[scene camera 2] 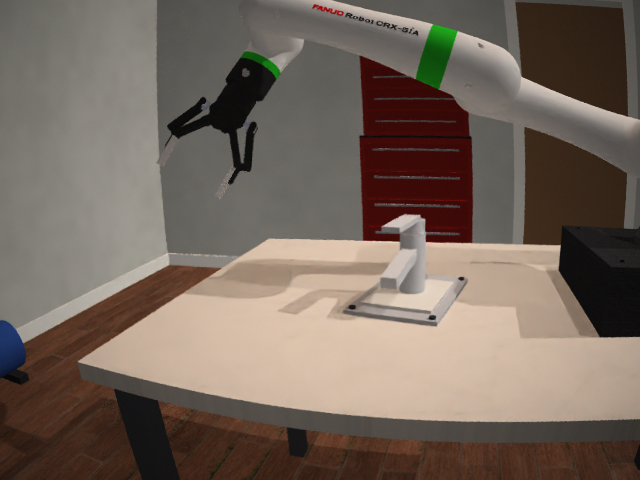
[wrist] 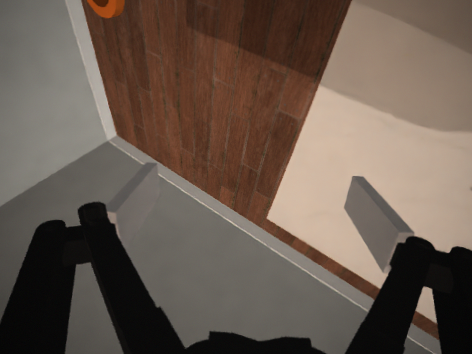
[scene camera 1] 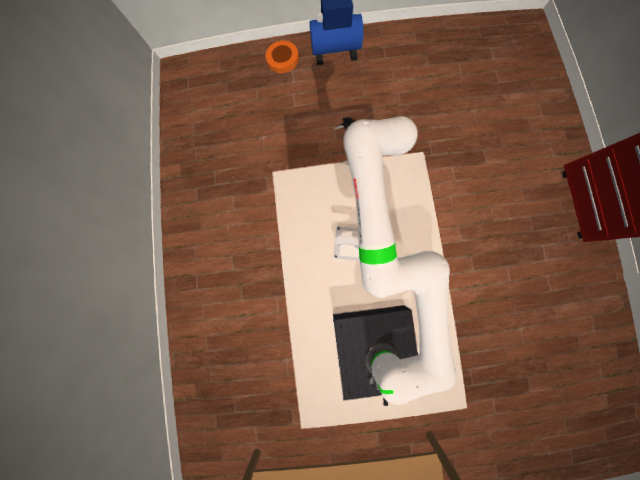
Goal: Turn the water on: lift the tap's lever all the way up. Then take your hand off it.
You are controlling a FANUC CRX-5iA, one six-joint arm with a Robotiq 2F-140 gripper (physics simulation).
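Frame: origin at the arm's base, x right, y up, z back, level; metres.
Seen in the pictures: gripper, between the fingertips: (scene camera 2: 187,180) (wrist: 253,186) (scene camera 1: 340,145); arm's base, origin of its link: (scene camera 1: 381,359).
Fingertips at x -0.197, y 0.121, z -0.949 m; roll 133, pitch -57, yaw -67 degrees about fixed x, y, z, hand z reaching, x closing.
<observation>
Pixels of each thing's middle, then the offset from my fingertips to it. "*": a spot on its surface instead. Level surfaces: height alone.
- tap, a spot on its surface: (scene camera 2: 413,263) * dz +0.430, dx +0.063, dy -0.152 m
- grey base plate, middle of its body: (scene camera 2: 412,293) (scene camera 1: 358,244) dz +0.419, dx +0.102, dy -0.224 m
- spout, middle of its body: (scene camera 2: 399,267) dz +0.413, dx +0.032, dy -0.152 m
- pale table, height of its surface: dy -0.230 m
The tap (scene camera 2: 413,263) stands upright on a grey base plate (scene camera 2: 390,316) in scene camera 2. Its flat lever (scene camera 2: 401,223) lies on top, about level, above the spout (scene camera 2: 399,269). In scene camera 1 part of the base plate (scene camera 1: 337,249) shows and the arm hides most of the tap. My gripper (scene camera 2: 189,180) (wrist: 253,186) is wide open with nothing between its fingers. It hangs in the air well above and to the left of the tap in scene camera 2, tilted downward, apart from the lever. The tap does not show in the wrist view.
The tap's plate is on a pale table (scene camera 1: 310,310) (scene camera 2: 310,372) (wrist: 320,165). A black block (scene camera 1: 356,372) (scene camera 2: 594,289) under the arm's base stands on it. A red drawer cabinet (scene camera 1: 594,206) (scene camera 2: 416,165), a blue machine (scene camera 1: 336,38) and an orange pot (scene camera 1: 282,67) stand farther off.
</observation>
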